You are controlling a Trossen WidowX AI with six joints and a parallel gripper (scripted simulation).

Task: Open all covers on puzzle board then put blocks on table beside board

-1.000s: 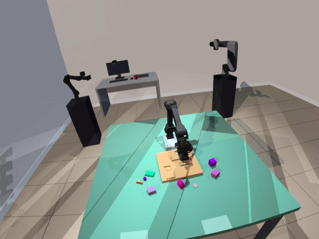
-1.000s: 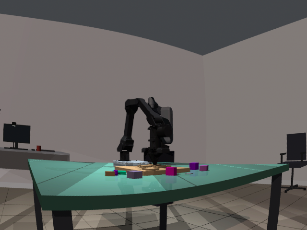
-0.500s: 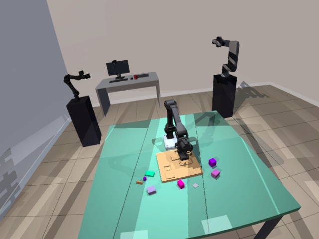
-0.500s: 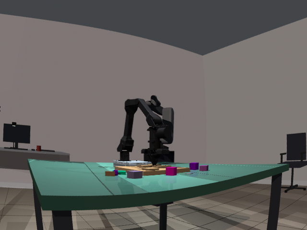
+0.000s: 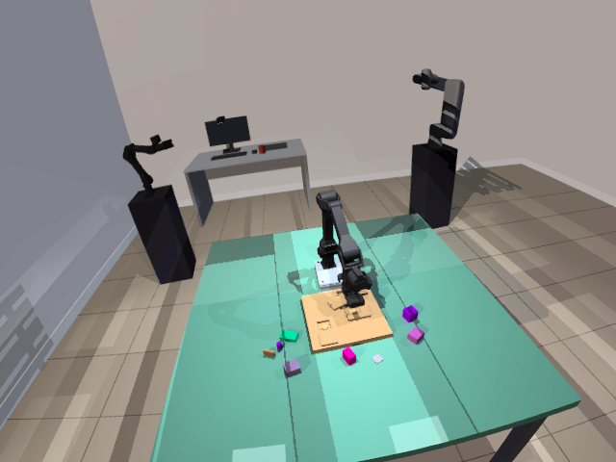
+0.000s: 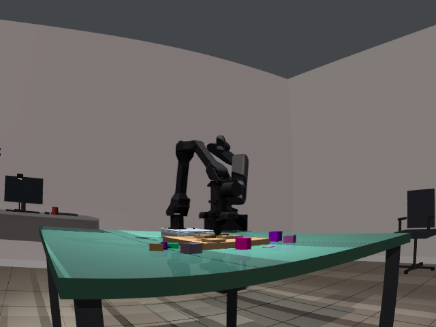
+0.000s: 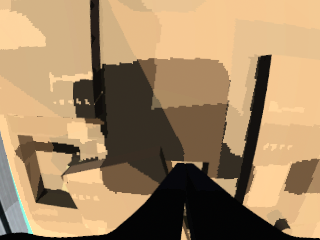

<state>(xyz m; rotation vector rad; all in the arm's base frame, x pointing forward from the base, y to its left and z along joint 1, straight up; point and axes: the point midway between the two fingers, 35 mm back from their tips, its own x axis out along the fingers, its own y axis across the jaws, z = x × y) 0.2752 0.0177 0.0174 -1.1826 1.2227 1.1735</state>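
The tan puzzle board lies 4 cm ahead of my gripper tip, 4 cm to the right of it and 1 cm below it. Round my gripper tip: grey tile 26 cm ahead, 1 cm to the left, 2 cm below; then magenta block 24 cm ahead, 8 cm to the right, 1 cm below; then green block 7 cm ahead, 27 cm to the right, 2 cm below.
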